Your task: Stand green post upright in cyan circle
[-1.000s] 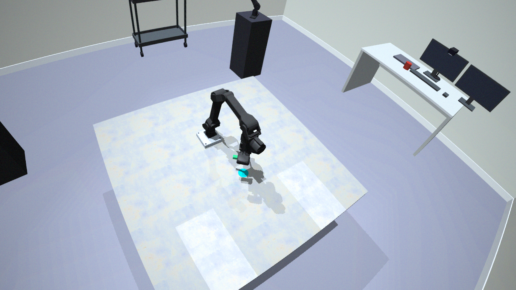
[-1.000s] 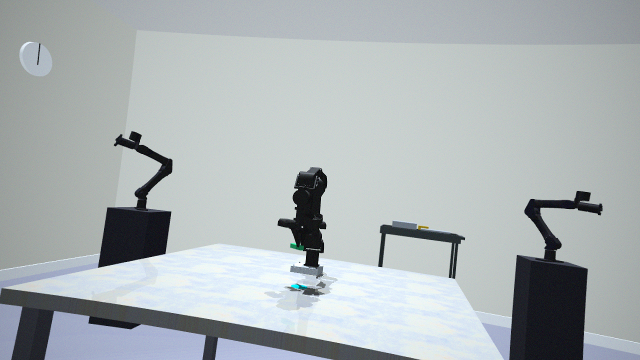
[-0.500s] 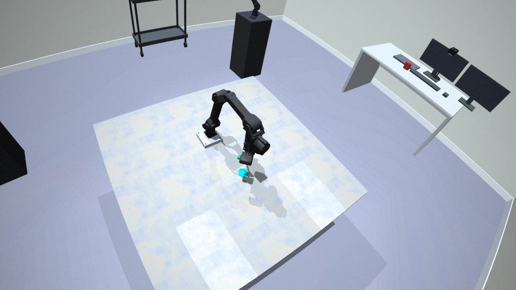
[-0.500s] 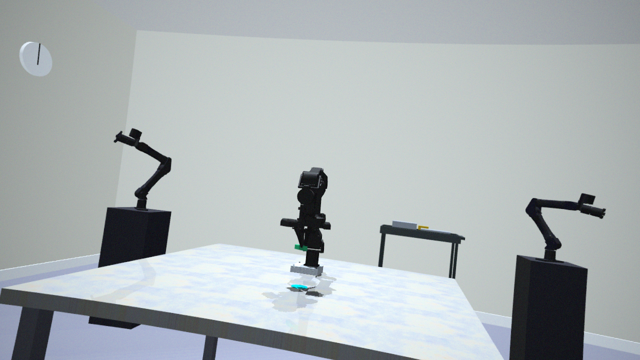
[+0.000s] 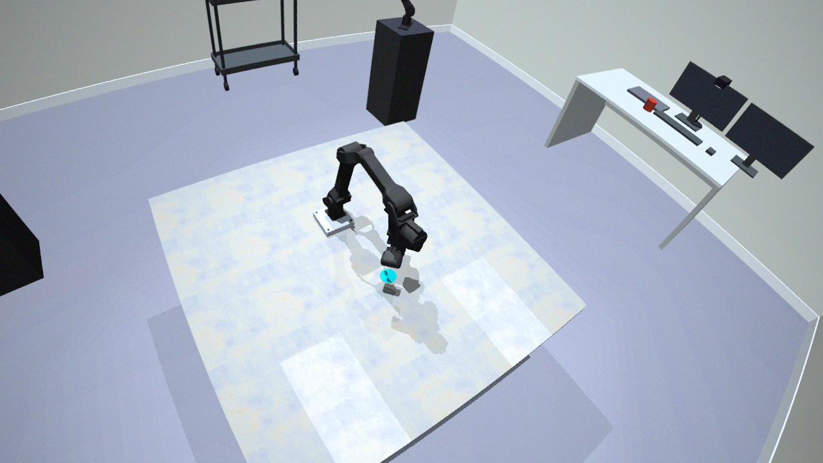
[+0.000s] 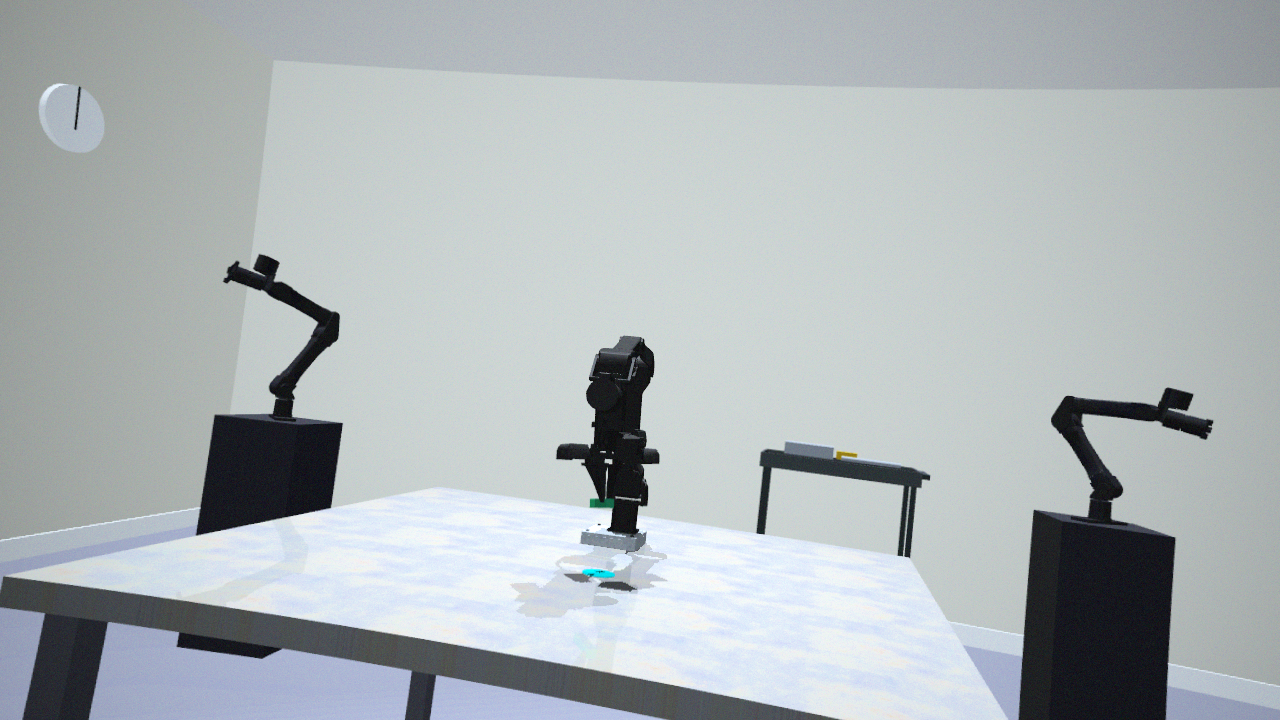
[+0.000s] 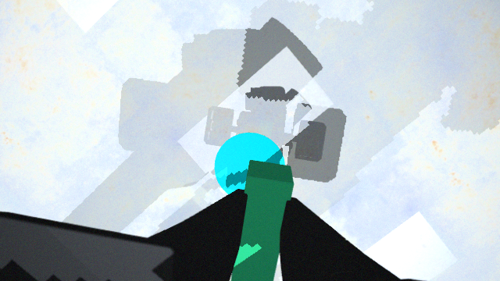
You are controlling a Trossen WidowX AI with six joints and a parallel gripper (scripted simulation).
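Now: the cyan circle 2 cm behind my gripper tip and 13 cm below it. Also, from my gripper tip: green post (2 cm behind, 1 cm to the right).
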